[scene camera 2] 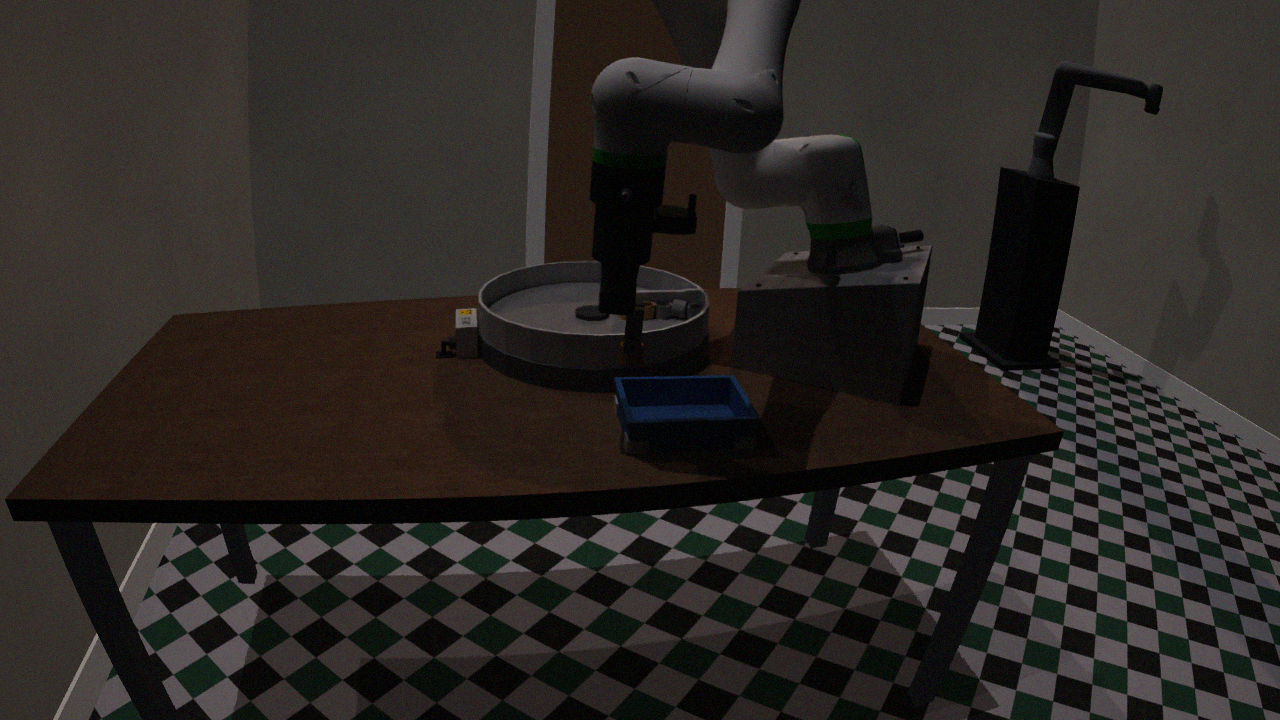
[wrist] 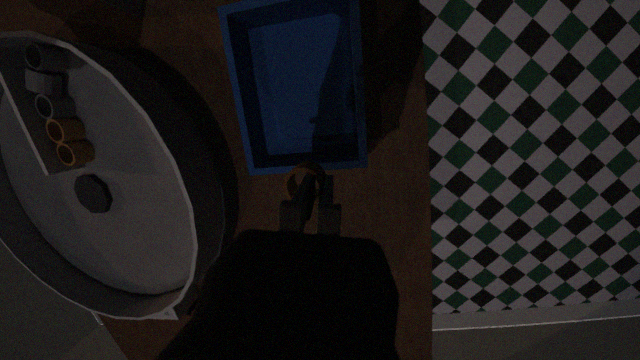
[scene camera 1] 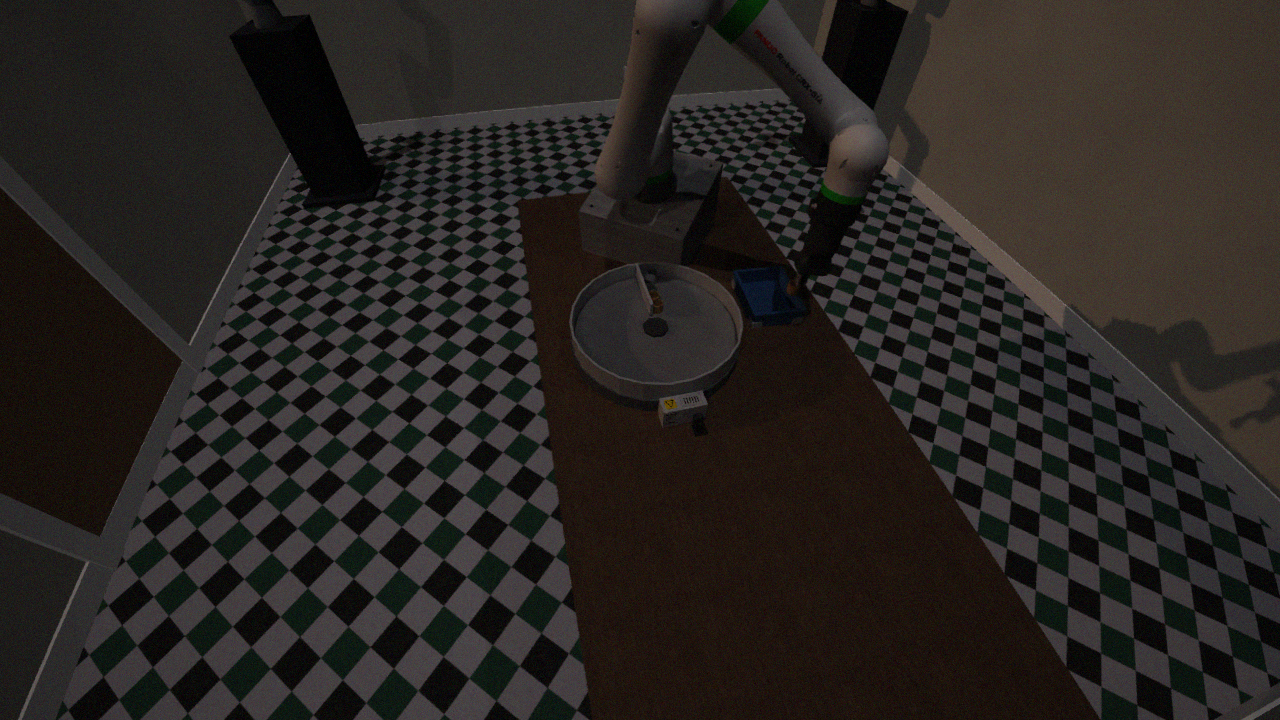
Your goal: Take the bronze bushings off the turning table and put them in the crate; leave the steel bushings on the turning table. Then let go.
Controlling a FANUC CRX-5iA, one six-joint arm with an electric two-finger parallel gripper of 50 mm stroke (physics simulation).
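Places are measured from the arm's base along level axes (x ahead, y left, z up), in metres.
Pixels of known places: gripper, fingertip midpoint: (scene camera 2: 631, 349) (wrist: 318, 187) (scene camera 1: 799, 284); arm's base, link origin: (scene camera 2: 845, 265) (scene camera 1: 652, 185).
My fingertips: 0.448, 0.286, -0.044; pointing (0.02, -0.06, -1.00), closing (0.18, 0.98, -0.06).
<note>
For each thing: its top centre in the pictures, then the offset to it from my fingertips, as dx, dy, dz. "*": a spot on its surface instead.
- bronze bushing, top centre: (wrist: 302, 188) (scene camera 2: 632, 344) (scene camera 1: 794, 283) -0.002, -0.012, +0.003
- blue crate, top centre: (wrist: 295, 89) (scene camera 2: 685, 397) (scene camera 1: 768, 289) -0.086, -0.027, -0.087
- row with three steel bushings, surface spot: (wrist: 54, 58) * -0.173, -0.324, -0.070
- dark hub, top centre: (scene camera 2: 592, 311) (wrist: 90, 195) (scene camera 1: 655, 326) +0.009, -0.368, -0.076
- small labelled box, top centre: (scene camera 2: 466, 317) (scene camera 1: 683, 401) +0.243, -0.356, -0.079
My gripper (scene camera 1: 798, 279) (scene camera 2: 633, 336) (wrist: 318, 187) is shut on a bronze bushing (scene camera 1: 793, 289) (scene camera 2: 631, 347) (wrist: 306, 167). It holds the bushing above table height, by the near edge of the blue crate (scene camera 1: 775, 317) (scene camera 2: 684, 431) (wrist: 237, 90) in the wrist view. The crate's blue floor is partly in shadow; no bushing shows on it. Two bronze bushings (wrist: 73, 129) (wrist: 83, 151) lie on the turning table (scene camera 1: 626, 385) (scene camera 2: 572, 351) (wrist: 145, 245), in a row with three steel bushings (wrist: 54, 58) (wrist: 44, 82) (wrist: 59, 106). The scene views show the row small and partly hidden.
A thin divider wall (scene camera 1: 642, 288) (wrist: 25, 125) stands beside the row, and a dark hub (scene camera 1: 655, 327) (scene camera 2: 591, 312) (wrist: 93, 193) lies near it. A raised rim surrounds the turning table. A small labelled box (scene camera 1: 682, 409) (scene camera 2: 466, 333) and the arm's base block (scene camera 1: 637, 231) (scene camera 2: 823, 331) stand nearby.
</note>
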